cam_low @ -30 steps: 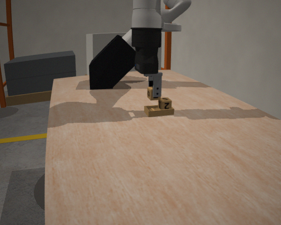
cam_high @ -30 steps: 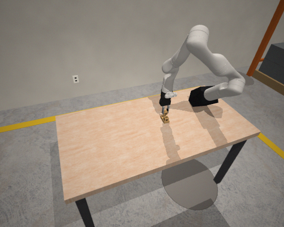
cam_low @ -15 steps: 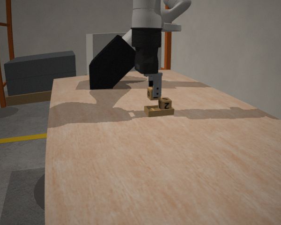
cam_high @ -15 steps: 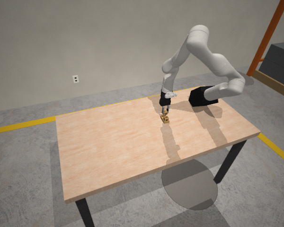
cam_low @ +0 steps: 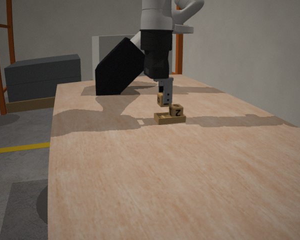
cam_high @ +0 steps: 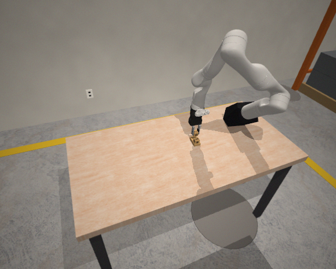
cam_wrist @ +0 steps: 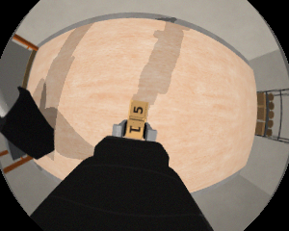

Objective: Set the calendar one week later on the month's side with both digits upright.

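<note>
Right now my hand is 10 mm to the right of the wooden tray and 60 mm above it.
</note>
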